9 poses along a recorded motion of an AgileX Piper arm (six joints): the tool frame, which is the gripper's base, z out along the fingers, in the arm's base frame.
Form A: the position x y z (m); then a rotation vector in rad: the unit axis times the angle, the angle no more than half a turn.
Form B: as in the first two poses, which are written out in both.
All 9 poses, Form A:
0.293 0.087 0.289 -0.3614 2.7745 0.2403
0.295 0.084 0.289 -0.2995 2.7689 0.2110
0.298 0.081 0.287 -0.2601 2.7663 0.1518
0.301 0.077 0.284 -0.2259 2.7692 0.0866
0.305 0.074 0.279 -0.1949 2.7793 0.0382
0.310 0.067 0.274 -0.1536 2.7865 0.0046
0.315 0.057 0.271 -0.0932 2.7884 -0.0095
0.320 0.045 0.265 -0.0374 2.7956 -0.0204
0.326 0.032 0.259 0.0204 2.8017 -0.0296
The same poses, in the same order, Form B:
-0.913 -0.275 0.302 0.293; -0.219 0.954 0.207 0.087; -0.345 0.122 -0.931 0.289; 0 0 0 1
-0.918 -0.232 0.323 0.295; -0.180 0.967 0.182 0.084; -0.354 0.109 -0.929 0.289; 0 0 0 1
-0.919 -0.199 0.339 0.298; -0.161 0.977 0.138 0.081; -0.359 0.072 -0.931 0.287; 0 0 0 1
-0.922 -0.168 0.348 0.301; -0.146 0.985 0.089 0.077; -0.358 0.031 -0.933 0.284; 0 0 0 1
-0.928 -0.140 0.345 0.305; -0.130 0.990 0.051 0.074; -0.349 0.002 -0.937 0.279; 0 0 0 1
-0.933 -0.107 0.343 0.310; -0.106 0.994 0.022 0.067; -0.343 -0.016 -0.939 0.274; 0 0 0 1
-0.937 -0.064 0.344 0.315; -0.066 0.998 0.005 0.057; -0.344 -0.018 -0.939 0.271; 0 0 0 1
-0.941 -0.023 0.339 0.320; -0.028 1.000 -0.010 0.045; -0.339 -0.019 -0.941 0.265; 0 0 0 1
-0.943 0.018 0.333 0.326; 0.011 1.000 -0.023 0.032; -0.333 -0.018 -0.943 0.259; 0 0 0 1

